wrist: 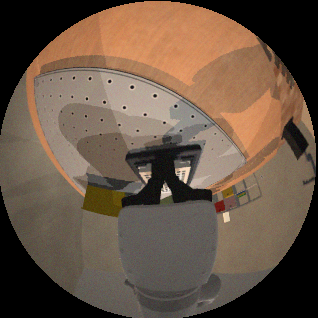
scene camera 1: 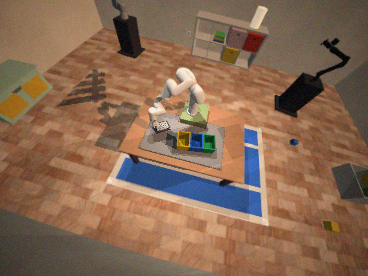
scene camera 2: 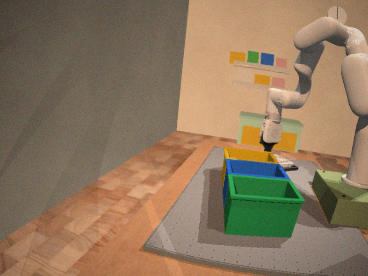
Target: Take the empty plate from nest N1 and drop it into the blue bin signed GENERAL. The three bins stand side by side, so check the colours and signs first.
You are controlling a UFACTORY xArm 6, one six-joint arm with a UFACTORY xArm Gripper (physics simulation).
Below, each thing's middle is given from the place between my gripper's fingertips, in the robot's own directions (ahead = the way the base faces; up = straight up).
I see my gripper 6 cm to the right of the dark nest [wrist: 176,152], 6 cm past it and 1 cm above it.
